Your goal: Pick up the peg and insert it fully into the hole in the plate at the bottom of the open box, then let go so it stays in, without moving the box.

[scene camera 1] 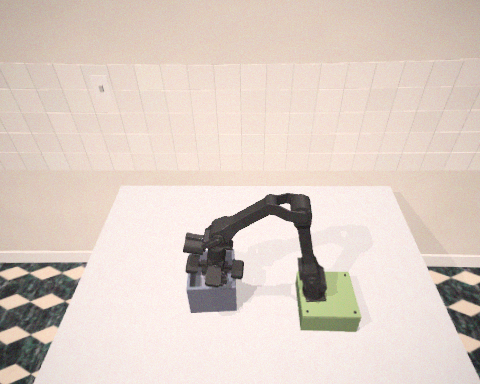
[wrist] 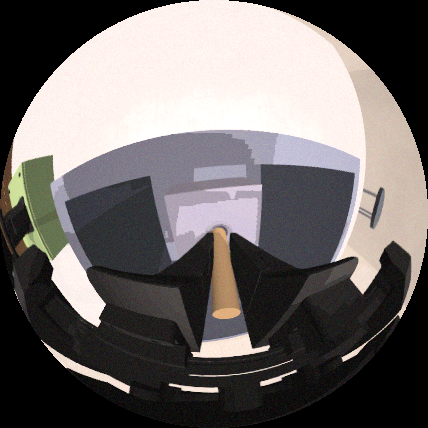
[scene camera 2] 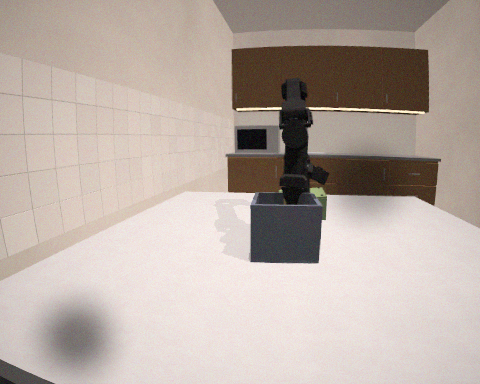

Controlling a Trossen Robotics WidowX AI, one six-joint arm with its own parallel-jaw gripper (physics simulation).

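Pixels of known places: gripper, between the fingertips: (wrist: pixel 220 238); arm's base, origin of its link: (scene camera 1: pixel 314 293).
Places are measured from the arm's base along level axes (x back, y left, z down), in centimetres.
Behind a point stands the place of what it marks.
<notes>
The tan round peg (wrist: pixel 225 280) {x -32.9, y -7.5, z -4.4 cm} is between the black fingers of my gripper (wrist: pixel 220 238) {x -33.4, y -6.9, z -1.1 cm}, which is shut on it. In the wrist view the peg's far end is at the hole (wrist: pixel 228 229) {x -34.8, y -8.4, z 2.3 cm} in the pale plate (wrist: pixel 200 215) {x -32.3, y -6.4, z 2.4 cm}, and part of the hole's dark rim shows beside it. I cannot tell how far the end is in the hole. The open blue-grey box (scene camera 1: pixel 212 300) {x -33.9, y -0.6, z 1.1 cm} (scene camera 2: pixel 285 232) {x -41.7, y -8.9, z 0.6 cm} (wrist: pixel 310 210) {x -40.8, y -5.6, z -2.0 cm} stands upright on the table. The fingers reach down inside its walls; their tips are hidden in both scene views.
The arm's base stands on a green block (scene camera 1: pixel 337 305) {x 6.4, y 5.2, z -0.4 cm} (scene camera 2: pixel 322 210) (wrist: pixel 42 200) {x -4.8, y 0.3, z 4.0 cm}, to the right of the box in scene camera 1. The box walls surround the fingers on the sides. The white table (scene camera 1: pixel 150 340) {x -54.5, y 7.7, z 8.2 cm} (scene camera 2: pixel 175 310) {x -62.7, y -28.2, z 8.2 cm} carries the box and the block.
</notes>
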